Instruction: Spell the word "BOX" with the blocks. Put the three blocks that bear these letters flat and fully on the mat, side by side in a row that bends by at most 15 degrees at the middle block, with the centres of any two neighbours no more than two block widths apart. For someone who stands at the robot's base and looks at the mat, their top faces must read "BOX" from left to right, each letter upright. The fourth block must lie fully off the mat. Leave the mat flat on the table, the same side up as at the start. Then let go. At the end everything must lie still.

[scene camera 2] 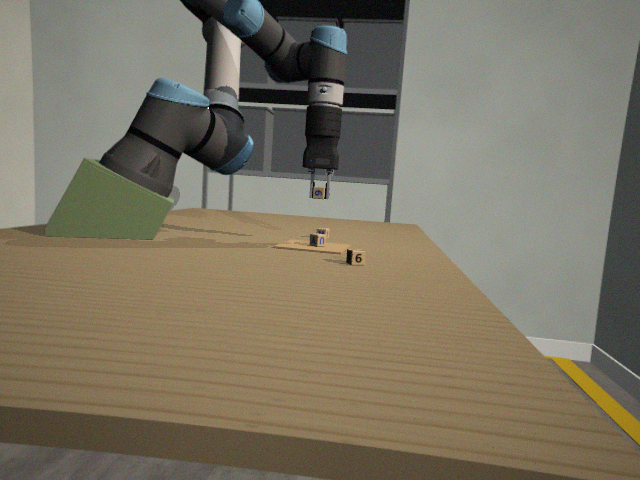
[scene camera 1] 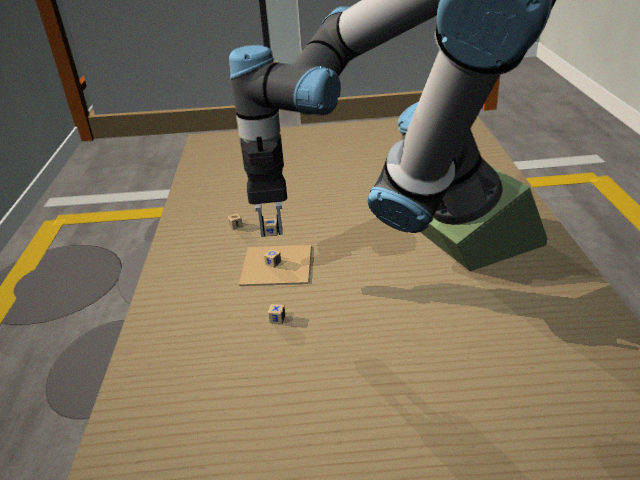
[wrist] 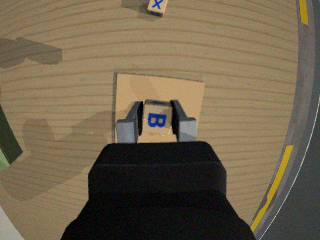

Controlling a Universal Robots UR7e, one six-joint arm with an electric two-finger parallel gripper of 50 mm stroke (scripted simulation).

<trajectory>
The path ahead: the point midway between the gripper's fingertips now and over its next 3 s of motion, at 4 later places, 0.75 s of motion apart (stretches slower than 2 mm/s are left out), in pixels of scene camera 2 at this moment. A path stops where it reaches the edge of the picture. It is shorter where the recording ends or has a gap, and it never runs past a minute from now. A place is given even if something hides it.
My gripper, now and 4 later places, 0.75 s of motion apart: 319, 198; 318, 209; 315, 237; 315, 241; 315, 242
</trajectory>
